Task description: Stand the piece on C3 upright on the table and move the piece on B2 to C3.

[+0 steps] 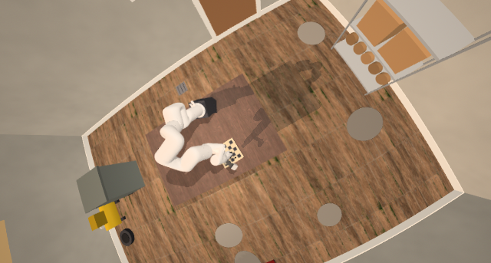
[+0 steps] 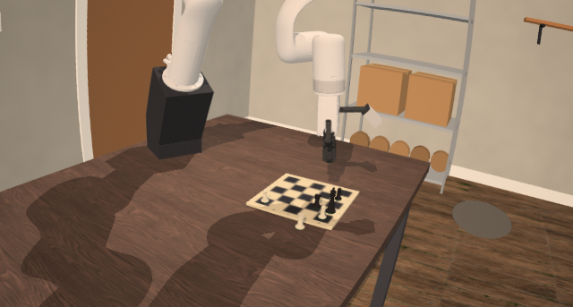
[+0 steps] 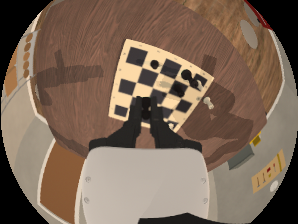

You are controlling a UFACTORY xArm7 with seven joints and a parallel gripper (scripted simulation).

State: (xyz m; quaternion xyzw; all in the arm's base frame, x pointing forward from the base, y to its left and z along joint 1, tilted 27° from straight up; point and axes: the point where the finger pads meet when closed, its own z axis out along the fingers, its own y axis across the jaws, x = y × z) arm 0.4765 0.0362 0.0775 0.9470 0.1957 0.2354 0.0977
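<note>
The chessboard is 12 cm below my hand, 4 cm to the right of it and 3 cm behind it.
</note>
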